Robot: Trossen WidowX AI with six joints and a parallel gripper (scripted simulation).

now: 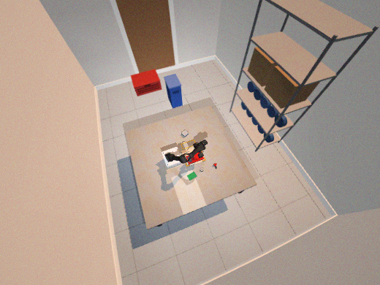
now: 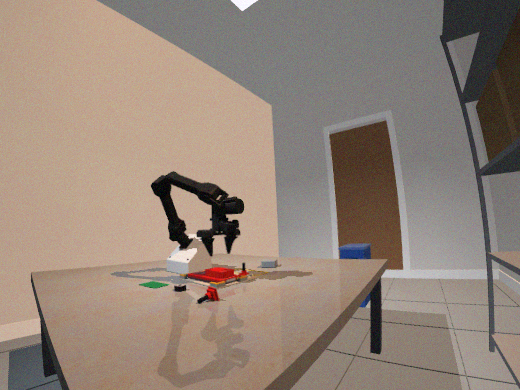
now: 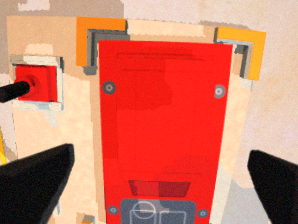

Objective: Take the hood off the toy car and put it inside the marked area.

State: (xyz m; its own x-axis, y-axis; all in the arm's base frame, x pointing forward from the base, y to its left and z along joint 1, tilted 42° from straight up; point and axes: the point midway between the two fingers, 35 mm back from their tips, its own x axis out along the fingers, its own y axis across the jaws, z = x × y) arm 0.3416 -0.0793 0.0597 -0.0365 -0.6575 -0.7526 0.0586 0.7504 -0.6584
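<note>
The red hood lies 7 cm below my gripper tip. From my gripper tip the other things lie so: green patch: 19 cm to the right, 17 cm behind, 11 cm below; then black wheel: 17 cm to the right, 10 cm below, 3 cm behind; then black axle peg: 12 cm to the left, 7 cm below, 2 cm ahead.
</note>
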